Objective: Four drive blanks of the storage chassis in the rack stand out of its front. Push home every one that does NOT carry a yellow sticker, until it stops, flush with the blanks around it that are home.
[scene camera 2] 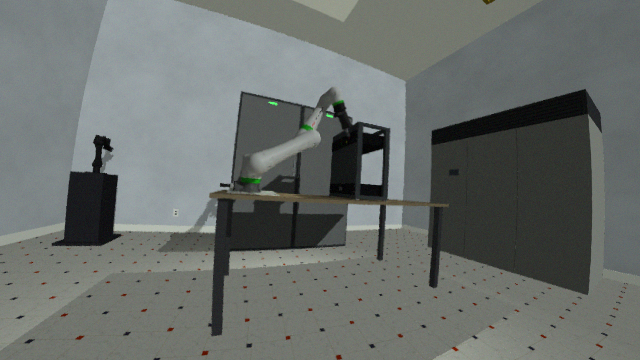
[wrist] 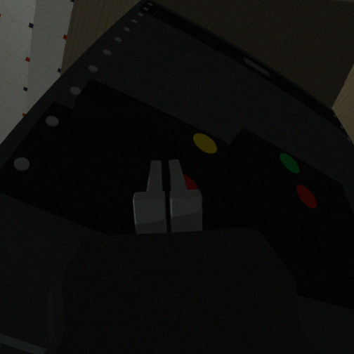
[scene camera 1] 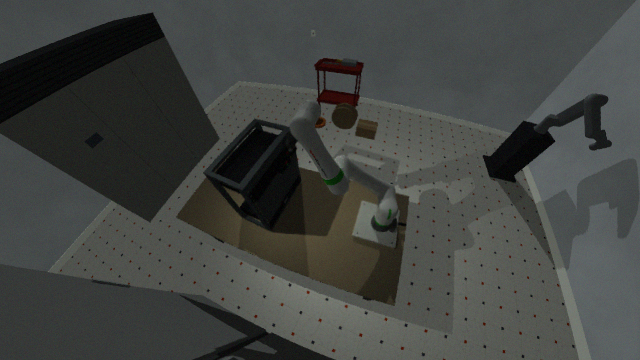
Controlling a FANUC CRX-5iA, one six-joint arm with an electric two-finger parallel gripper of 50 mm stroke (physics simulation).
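Seen in the pictures: gripper, fingertip midpoint: (scene camera 2: 348,136) (scene camera 1: 289,150); arm's base, origin of the base link: (scene camera 2: 249,191) (scene camera 1: 380,222).
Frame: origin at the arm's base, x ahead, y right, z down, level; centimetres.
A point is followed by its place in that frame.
Note:
The dark rack (scene camera 1: 226,183) @(x 88.5, y -26.6, z -57.3 cm) (scene camera 2: 359,165) @(x 73.0, y 22.1, z -24.3 cm) stands on the table with the black storage chassis in its upper part. In the wrist view the chassis front (wrist: 115,175) is almost black, so blank edges and how far each stands out are hard to tell. A yellow sticker (wrist: 205,143) shows right of and beyond the fingertips. A red sticker (wrist: 189,181) is partly hidden behind the right finger. A green sticker (wrist: 289,163) and another red sticker (wrist: 306,196) show farther right. My gripper (wrist: 165,177) (scene camera 2: 347,134) @(x 69.4, y 11.5, z -47.9 cm) is shut and empty, at the chassis front; contact cannot be told.
The table (scene camera 1: 280,255) @(x 64.5, y -42.4, z 1.2 cm) (scene camera 2: 310,199) @(x 30.3, y 33.4, z 1.7 cm) carries my arm's white base plate (scene camera 1: 361,227) @(x 13.6, y -7.3, z -0.4 cm). Tall grey cabinets (scene camera 1: 125,125) (scene camera 2: 545,200) stand behind the rack. A red cart (scene camera 1: 339,69), a brown box (scene camera 1: 366,129) and a second arm on a black pedestal (scene camera 1: 517,150) (scene camera 2: 91,207) stand away from the table.

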